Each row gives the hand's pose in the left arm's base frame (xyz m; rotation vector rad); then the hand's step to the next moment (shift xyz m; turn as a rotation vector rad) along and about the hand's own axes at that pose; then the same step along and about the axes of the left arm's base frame.
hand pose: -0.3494 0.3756 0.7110 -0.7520 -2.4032 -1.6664
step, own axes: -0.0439 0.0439 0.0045 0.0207 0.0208 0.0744
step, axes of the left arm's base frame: 0.0592 0.0015 0.0191 0.0048 0.0798 -0.0034
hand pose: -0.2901 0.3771 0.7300 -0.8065 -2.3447 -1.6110
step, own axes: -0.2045 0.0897 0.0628 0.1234 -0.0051 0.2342
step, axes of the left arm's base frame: 0.2277 0.0134 -0.0425 -0.0709 0.2516 -0.0421
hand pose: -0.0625 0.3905 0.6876 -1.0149 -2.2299 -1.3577
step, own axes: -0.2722 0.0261 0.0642 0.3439 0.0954 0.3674
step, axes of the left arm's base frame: 0.2108 -0.0450 -0.1801 -0.1399 0.4844 0.0901
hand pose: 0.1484 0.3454 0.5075 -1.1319 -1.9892 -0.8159
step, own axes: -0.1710 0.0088 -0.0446 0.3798 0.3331 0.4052
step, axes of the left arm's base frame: 0.0837 -0.1085 -0.1119 0.0482 0.6303 0.1405
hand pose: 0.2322 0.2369 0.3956 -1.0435 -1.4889 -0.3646
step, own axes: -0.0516 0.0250 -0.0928 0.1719 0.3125 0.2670
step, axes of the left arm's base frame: 0.0711 -0.0753 -0.0342 0.0932 0.4355 -0.0103
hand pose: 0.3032 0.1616 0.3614 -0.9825 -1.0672 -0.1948
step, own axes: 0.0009 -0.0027 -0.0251 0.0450 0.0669 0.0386
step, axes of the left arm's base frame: 0.0151 -0.0202 -0.0008 0.0361 0.0817 0.0021
